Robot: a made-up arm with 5 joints.
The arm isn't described. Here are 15 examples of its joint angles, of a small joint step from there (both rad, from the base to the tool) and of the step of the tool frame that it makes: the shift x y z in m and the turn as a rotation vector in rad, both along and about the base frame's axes.
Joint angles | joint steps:
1: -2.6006 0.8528 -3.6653 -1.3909 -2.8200 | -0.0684 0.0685 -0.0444 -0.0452 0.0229
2: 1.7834 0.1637 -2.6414 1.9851 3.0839 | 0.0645 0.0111 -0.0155 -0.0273 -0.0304
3: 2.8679 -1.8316 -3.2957 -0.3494 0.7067 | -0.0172 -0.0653 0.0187 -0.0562 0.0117
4: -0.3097 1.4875 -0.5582 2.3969 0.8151 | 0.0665 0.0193 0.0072 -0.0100 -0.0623
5: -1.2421 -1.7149 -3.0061 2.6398 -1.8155 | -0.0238 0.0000 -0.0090 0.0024 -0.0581
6: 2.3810 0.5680 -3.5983 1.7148 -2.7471 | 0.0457 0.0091 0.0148 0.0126 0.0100
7: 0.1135 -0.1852 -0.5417 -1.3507 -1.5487 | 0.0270 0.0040 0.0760 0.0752 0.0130
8: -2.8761 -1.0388 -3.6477 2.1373 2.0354 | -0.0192 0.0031 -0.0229 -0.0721 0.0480
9: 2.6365 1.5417 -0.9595 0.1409 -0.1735 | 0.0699 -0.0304 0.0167 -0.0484 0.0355
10: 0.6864 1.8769 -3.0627 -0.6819 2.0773 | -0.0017 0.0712 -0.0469 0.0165 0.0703
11: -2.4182 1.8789 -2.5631 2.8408 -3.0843 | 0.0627 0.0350 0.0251 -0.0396 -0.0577
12: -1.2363 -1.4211 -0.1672 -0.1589 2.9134 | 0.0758 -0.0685 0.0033 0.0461 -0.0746
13: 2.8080 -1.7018 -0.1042 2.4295 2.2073 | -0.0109 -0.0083 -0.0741 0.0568 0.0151
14: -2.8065 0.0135 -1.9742 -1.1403 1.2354 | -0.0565 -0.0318 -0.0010 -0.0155 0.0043
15: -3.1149 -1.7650 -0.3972 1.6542 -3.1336 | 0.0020 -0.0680 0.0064 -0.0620 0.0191
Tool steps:
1: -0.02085 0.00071 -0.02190 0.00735 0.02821 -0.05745
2: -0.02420 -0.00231 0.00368 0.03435 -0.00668 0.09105
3: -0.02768 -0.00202 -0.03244 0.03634 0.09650 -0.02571
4: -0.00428 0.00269 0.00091 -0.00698 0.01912 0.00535
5: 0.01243 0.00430 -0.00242 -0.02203 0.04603 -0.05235
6: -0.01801 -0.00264 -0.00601 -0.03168 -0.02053 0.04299
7: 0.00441 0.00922 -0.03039 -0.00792 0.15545 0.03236
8: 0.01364 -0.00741 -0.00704 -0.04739 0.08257 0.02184
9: -0.01856 -0.00483 0.00724 0.04833 0.04509 0.04254
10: -0.00492 -0.00547 -0.02947 0.02653 0.07439 0.01749
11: 0.02825 -0.00444 -0.02085 -0.02074 -0.04764 0.03029
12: 0.00323 0.01600 0.00225 -0.04446 0.06135 0.06197
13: 0.00840 -0.00310 0.02073 0.01668 0.02126 -0.02327
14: 0.01624 0.01843 0.00594 -0.01466 0.04603 -0.05219
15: 0.00788 0.00012 0.00961 -0.01373 0.12326 -0.01409
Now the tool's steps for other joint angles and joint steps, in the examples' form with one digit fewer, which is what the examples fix.
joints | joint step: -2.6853 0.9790 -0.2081 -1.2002 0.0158 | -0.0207 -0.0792 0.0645 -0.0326 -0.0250
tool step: 0.0008 0.0058 0.0251 -0.0105 0.0474 0.0018
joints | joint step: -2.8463 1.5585 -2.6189 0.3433 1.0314 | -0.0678 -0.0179 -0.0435 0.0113 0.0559
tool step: -0.0198 0.0470 0.0313 -0.0495 0.0386 -0.1090
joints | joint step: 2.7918 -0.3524 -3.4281 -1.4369 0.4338 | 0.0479 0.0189 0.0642 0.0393 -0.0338
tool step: -0.0021 0.0181 0.0281 -0.0681 -0.1062 0.0624
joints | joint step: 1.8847 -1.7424 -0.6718 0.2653 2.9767 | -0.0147 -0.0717 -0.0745 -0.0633 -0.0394
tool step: 0.0196 -0.0686 0.0047 0.2090 0.0340 -0.0396
